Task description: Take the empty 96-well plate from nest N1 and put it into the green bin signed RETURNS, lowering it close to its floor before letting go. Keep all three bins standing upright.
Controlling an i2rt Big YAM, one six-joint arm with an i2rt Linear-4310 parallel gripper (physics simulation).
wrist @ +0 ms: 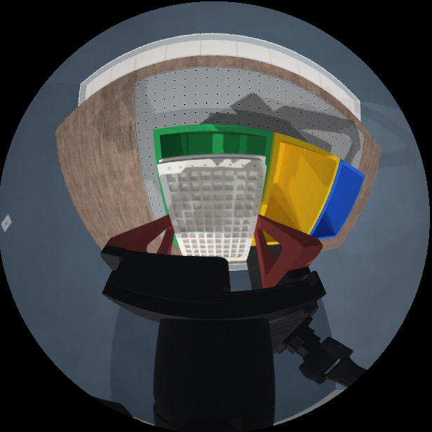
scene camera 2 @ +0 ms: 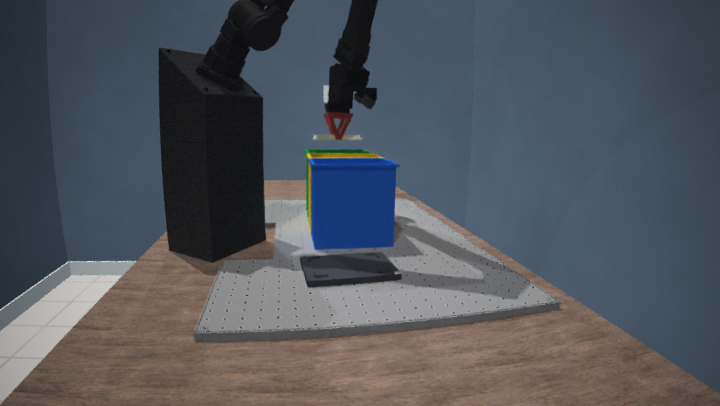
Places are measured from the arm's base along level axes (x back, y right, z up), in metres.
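Pixels of known places: gripper, between the fingertips: [scene camera 2: 336, 139]; arm's base, origin of its link: [scene camera 2: 218, 73].
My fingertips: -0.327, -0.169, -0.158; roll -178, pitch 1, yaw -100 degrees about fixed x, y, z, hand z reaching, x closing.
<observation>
For each thing: its top centre in the pictures, then the offset to it from my fingertips, as dx, dy, dz. "pt": a spot on its surface instead. Level surfaces: height alone.
- white 96-well plate, a spot on its surface: [scene camera 2: 318, 137] pt +0.062, +0.033, +0.007
- green bin, a spot on its surface: [scene camera 2: 332, 150] pt -0.006, -0.059, -0.037
- dark flat nest, centre of its top: [scene camera 2: 348, 263] +0.112, +0.436, -0.199
- yellow bin, a spot on its surface: [scene camera 2: 352, 155] pt -0.020, +0.079, -0.039
- blue bin, centre of its top: [scene camera 2: 351, 160] +0.047, +0.260, -0.034
- grey perforated board, height of its surface: dz -0.214
The white 96-well plate [scene camera 2: 318, 137] [wrist: 215, 200] is held level between the red fingers of my gripper [scene camera 2: 339, 137] [wrist: 213, 217], which is shut on its two sides. In the scene view the plate hangs a little above the bins' rims. In the wrist view it lies over the opening of the green bin [scene camera 2: 332, 150] [wrist: 215, 129], whose far inner wall shows beyond the plate. The green bin's floor is mostly hidden by the plate. The dark flat nest [scene camera 2: 350, 269] on the board in front of the bins is empty. No sign is readable on any bin.
The yellow bin [scene camera 2: 352, 155] [wrist: 302, 185] stands beside the green one, and the blue bin [scene camera 2: 352, 206] [wrist: 345, 200] beyond it; all three are upright. They stand on a grey perforated board [scene camera 2: 272, 307] [wrist: 185, 95]. The black arm pedestal [scene camera 2: 211, 166] rises to their left in the scene view.
</observation>
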